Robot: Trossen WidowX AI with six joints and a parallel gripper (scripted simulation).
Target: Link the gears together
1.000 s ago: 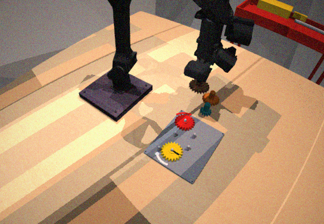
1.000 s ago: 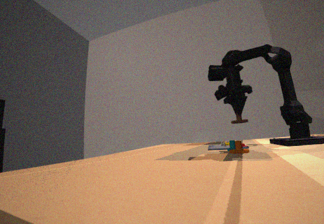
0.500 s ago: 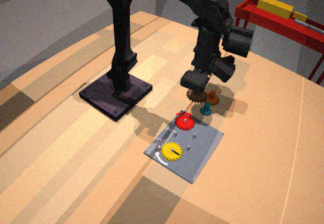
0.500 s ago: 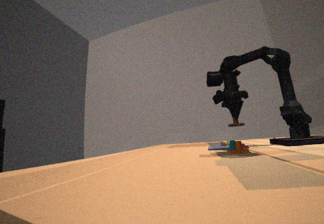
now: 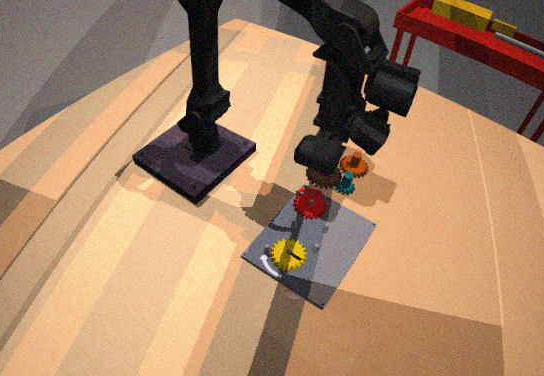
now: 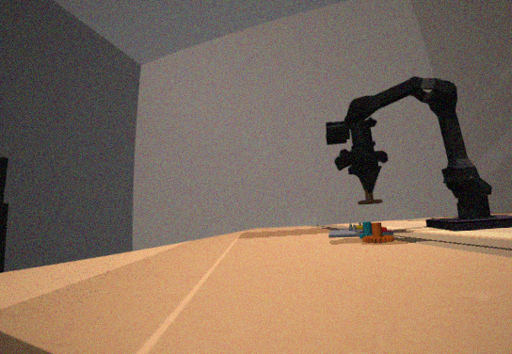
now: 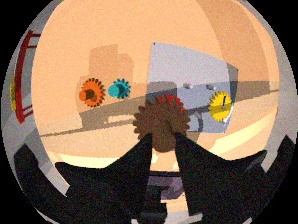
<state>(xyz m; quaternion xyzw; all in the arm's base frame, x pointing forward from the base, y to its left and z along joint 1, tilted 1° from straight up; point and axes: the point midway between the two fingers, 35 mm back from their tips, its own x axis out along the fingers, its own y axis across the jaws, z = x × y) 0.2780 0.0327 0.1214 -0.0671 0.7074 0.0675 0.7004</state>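
Now: the yellow gear 130 mm to the right of my gripper tip, 100 mm below it and 30 mm ahead of it. From my gripper tip the other things lie so: red gear 100 mm below, 20 mm to the right, 10 mm behind; brown gear 10 mm below; small teal gear 100 mm below, 80 mm to the left, 20 mm ahead.
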